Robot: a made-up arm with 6 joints. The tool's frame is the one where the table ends. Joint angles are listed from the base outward.
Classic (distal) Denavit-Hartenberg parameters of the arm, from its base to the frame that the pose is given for. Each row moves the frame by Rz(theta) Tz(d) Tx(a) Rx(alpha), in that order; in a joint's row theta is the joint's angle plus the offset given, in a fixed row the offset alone. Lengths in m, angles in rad.
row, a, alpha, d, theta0
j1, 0, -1.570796, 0.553, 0
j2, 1.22, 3.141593, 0, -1.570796
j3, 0, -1.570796, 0, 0
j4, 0, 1.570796, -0.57, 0
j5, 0, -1.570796, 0.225, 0
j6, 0, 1.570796, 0, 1.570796
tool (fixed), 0, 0, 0, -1.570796
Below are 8 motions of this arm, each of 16 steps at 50 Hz.
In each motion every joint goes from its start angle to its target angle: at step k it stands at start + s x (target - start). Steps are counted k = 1, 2, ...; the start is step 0. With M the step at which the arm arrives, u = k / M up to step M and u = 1 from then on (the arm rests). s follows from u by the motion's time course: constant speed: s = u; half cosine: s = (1 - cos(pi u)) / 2; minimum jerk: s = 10 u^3 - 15 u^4 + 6 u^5.
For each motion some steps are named. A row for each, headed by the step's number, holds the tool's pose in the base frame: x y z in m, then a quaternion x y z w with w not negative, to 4 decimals.
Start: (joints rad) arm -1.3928 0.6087 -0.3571 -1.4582 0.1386 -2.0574
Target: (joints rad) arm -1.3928 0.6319 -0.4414 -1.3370 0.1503 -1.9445
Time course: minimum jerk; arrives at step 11
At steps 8, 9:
8: 0.0946 -0.8010 0.9350 -0.5997 0.6370 0.3466 0.3384
9: 0.0919 -0.7983 0.9331 -0.6014 0.6327 0.3556 0.3340

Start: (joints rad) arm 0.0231 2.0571 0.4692 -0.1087 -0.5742 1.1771
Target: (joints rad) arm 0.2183 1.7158 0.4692 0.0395 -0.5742 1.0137
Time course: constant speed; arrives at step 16
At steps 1, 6, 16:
1: 1.0778 -0.1860 -0.5641 -0.2406 0.7402 0.4704 0.4158
6: 1.2098 -0.1089 -0.4427 -0.2927 0.7141 0.4621 0.4369
16: 1.4127 0.0831 -0.1608 -0.3870 0.6489 0.4441 0.4816

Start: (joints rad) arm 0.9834 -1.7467 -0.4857 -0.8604 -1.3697 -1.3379
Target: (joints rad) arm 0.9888 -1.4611 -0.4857 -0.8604 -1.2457 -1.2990
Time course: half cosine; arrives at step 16
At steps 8, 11, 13, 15, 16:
8: -0.3284 -0.7620 0.9506 0.4445 0.5876 0.5218 0.4300
11: -0.3085 -0.7340 1.0141 0.4509 0.6021 0.5010 0.4279
13: -0.2976 -0.7186 1.0446 0.4539 0.6091 0.4904 0.4271
15: -0.2915 -0.7098 1.0608 0.4556 0.6128 0.4847 0.4267
16: -0.2907 -0.7087 1.0628 0.4558 0.6132 0.4839 0.4267

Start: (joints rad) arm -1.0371 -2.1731 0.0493 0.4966 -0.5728 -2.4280
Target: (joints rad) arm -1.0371 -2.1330 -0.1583 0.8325 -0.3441 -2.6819
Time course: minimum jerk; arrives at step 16
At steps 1, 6, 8, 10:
1: -0.9009 1.1359 0.2503 0.2868 -0.7113 0.3723 0.5227
6: -0.8892 1.1370 0.2798 0.2753 -0.7205 0.3658 0.5209
8: -0.8779 1.1375 0.3047 0.2653 -0.7258 0.3592 0.5233
10: -0.8651 1.1374 0.3300 0.2555 -0.7289 0.3516 0.5290

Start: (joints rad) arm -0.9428 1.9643 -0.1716 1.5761 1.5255 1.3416
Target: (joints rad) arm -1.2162 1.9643 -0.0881 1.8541 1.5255 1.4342
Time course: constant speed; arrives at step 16
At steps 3, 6, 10, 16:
3: 0.5674 -0.8485 -0.5182 -0.3749 -0.1220 0.2948 0.8704
6: 0.5376 -0.8781 -0.5193 -0.3871 -0.1369 0.2848 0.8662
10: 0.4950 -0.9155 -0.5201 -0.4042 -0.1556 0.2718 0.8594
16: 0.4250 -0.9668 -0.5200 -0.4314 -0.1815 0.2528 0.8468

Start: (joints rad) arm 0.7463 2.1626 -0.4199 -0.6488 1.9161 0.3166
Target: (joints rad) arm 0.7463 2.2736 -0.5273 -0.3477 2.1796 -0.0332
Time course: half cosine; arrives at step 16
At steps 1, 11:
1: 0.4570 0.1779 -0.3150 -0.4395 0.1980 0.1295 0.8665
11: 0.4249 0.1124 -0.3448 -0.2770 0.2209 0.2199 0.9089

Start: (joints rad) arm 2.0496 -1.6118 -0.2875 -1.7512 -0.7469 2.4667
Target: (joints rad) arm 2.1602 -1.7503 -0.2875 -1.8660 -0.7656 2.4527
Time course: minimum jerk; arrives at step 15
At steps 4, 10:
4: 0.3744 -0.7901 0.9872 0.3653 -0.7366 0.5108 0.2510
10: 0.4392 -0.8033 0.9052 0.4436 -0.7182 0.4921 0.2128

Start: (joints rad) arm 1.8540 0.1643 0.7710 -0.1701 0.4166 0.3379
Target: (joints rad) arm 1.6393 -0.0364 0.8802 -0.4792 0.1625 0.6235
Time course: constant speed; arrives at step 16
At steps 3, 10, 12, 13, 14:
3: 0.0602 0.6682 2.0748 0.3464 -0.3441 0.6358 0.5978
10: 0.1335 0.5274 2.1254 0.3414 -0.3580 0.6036 0.6252
12: 0.1491 0.4849 2.1382 0.3397 -0.3633 0.5957 0.6307
13: 0.1560 0.4633 2.1443 0.3388 -0.3661 0.5920 0.6331
14: 0.1622 0.4416 2.1502 0.3378 -0.3692 0.5884 0.6352

